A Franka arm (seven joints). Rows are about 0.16 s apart.
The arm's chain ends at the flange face. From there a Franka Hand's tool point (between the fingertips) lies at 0.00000 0.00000 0.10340 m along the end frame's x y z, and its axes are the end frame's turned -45 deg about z.
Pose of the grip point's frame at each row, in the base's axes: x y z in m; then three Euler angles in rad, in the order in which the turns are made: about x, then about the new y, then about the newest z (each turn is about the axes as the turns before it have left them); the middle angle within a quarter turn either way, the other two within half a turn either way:
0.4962 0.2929 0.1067 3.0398 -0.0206 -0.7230
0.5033 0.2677 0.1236 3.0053 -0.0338 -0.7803
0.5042 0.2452 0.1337 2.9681 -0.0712 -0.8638
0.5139 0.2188 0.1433 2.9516 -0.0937 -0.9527
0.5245 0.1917 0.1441 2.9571 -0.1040 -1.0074
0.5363 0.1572 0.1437 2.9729 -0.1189 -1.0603
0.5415 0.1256 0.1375 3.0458 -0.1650 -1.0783
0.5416 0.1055 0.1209 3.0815 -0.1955 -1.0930
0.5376 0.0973 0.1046 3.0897 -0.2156 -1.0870
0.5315 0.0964 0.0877 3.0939 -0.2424 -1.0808
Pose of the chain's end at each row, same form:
0.4983 0.3034 0.2095 3.0398 -0.0206 0.0624
0.5068 0.2817 0.2260 3.0053 -0.0338 0.0051
0.5116 0.2630 0.2353 2.9681 -0.0712 -0.0784
0.5236 0.2382 0.2444 2.9516 -0.0937 -0.1673
0.5352 0.2106 0.2452 2.9571 -0.1040 -0.2220
0.5486 0.1744 0.2449 2.9729 -0.1189 -0.2749
0.5585 0.1354 0.2390 3.0458 -0.1650 -0.2929
0.5617 0.1116 0.2221 3.0815 -0.1955 -0.3076
0.5597 0.1025 0.2055 3.0897 -0.2156 -0.3016
0.5563 0.1012 0.1880 3.0939 -0.2424 -0.2954

